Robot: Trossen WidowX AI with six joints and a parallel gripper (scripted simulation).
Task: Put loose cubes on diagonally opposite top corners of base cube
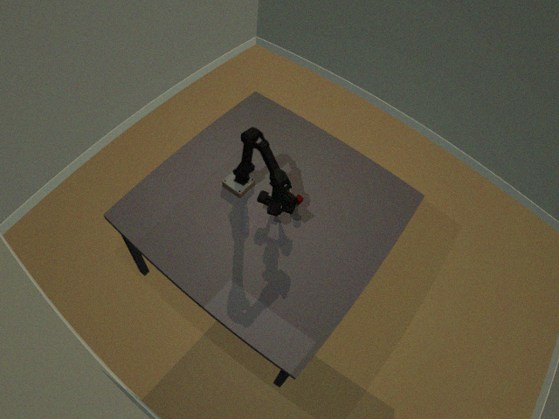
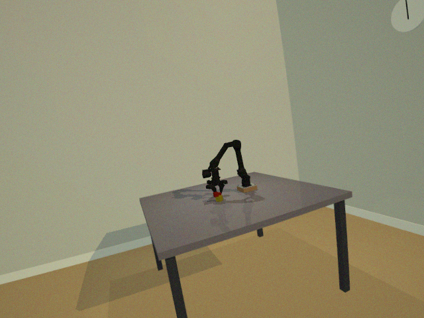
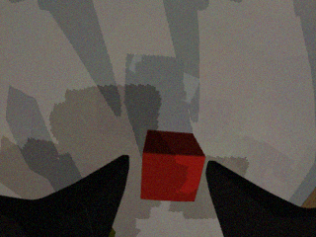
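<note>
Right now the yellow base cube is 11 cm to the left of my gripper tip and 6 cm ahead of it.
</note>
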